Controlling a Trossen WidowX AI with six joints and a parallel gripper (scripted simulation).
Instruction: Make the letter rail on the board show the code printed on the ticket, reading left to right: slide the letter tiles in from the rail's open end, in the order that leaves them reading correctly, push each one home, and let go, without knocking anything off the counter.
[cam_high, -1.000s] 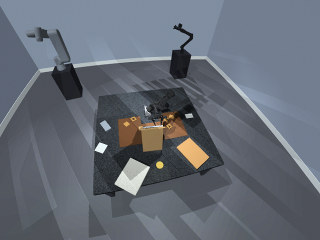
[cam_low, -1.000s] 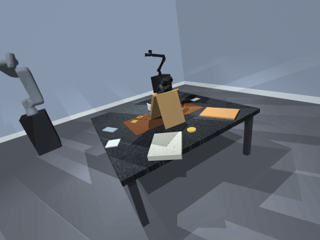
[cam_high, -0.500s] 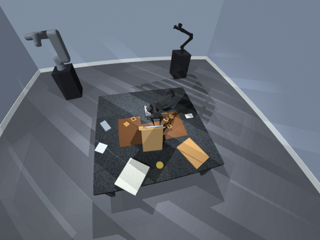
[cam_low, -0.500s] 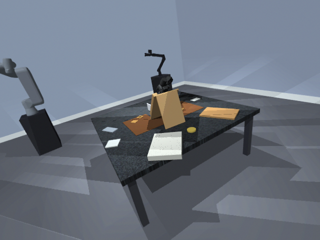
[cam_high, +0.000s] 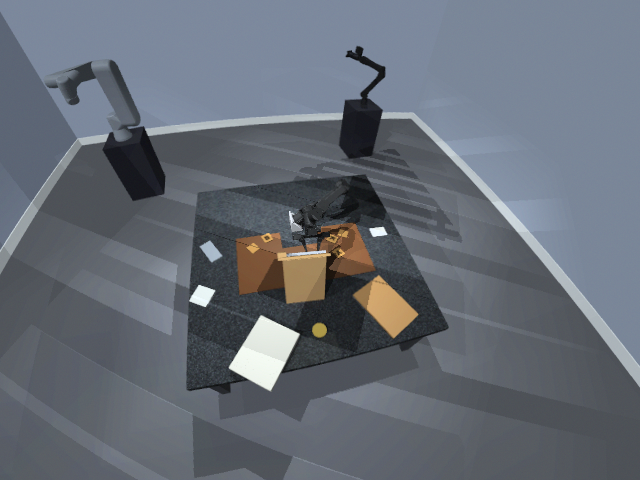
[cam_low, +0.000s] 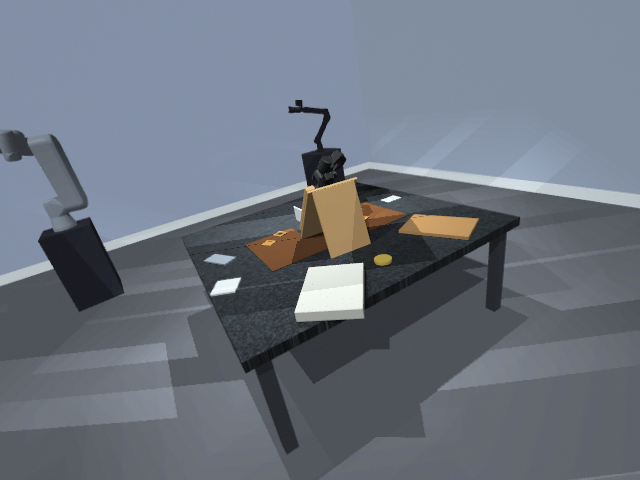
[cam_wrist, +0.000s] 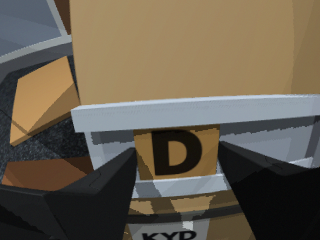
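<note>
My gripper tip is 60 mm past the white ticket, 20 mm to the right of it and 90 mm above it. Also, from my gripper tip: white box (360 mm ahead, 350 mm to the right, 150 mm below); then brown mat (150 mm behind, 160 mm below); then flat tan slab (330 mm ahead, 300 mm to the left, 160 mm below).
</note>
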